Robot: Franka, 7 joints.
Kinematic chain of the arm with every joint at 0, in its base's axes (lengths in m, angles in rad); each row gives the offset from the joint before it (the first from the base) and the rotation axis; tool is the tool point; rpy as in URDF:
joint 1: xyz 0 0 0.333 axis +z
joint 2: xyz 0 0 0 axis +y
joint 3: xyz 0 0 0.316 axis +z
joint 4: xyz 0.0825 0 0 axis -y
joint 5: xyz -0.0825 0 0.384 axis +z
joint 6: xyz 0 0 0 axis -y
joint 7: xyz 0.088 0 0 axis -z
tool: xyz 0 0 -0.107 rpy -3.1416 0 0
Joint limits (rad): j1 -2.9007..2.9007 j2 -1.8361..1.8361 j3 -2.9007..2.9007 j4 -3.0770..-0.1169 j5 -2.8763..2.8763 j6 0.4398..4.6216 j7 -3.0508..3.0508
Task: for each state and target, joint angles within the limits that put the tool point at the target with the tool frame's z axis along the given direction. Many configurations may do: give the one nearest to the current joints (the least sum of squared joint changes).
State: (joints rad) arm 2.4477 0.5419 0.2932 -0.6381 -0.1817 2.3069 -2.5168
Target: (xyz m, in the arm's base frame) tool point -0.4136 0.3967 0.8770 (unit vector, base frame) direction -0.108 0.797 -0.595
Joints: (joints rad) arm 2.4009 0.2131 0.0829 -0.8445 -0.6273 1.7845 -2.5168
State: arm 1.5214 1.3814 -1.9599 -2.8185 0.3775 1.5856 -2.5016
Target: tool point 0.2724 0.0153 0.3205 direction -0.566 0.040 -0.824
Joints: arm 1.9595 1.2457 -1.9569 -2.7207 0.6888 1.2638 -2.5016
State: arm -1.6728 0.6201 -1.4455 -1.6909 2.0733 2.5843 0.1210
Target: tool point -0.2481 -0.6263 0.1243 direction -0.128 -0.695 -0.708
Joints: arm -1.2185 1.1208 -0.8012 -1.6142 2.1812 2.6355 0.1210
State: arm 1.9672 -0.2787 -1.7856 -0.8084 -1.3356 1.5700 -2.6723
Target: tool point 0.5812 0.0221 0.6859 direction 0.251 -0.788 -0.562
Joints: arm 2.0405 -0.2421 -1.6540 -1.4798 -1.2188 1.4837 -2.6723
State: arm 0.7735 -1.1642 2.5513 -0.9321 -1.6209 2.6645 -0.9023
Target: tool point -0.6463 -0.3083 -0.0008 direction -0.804 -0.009 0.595
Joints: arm 1.0839 -1.7026 2.2723 -1.1430 -1.8024 1.8136 -0.9023
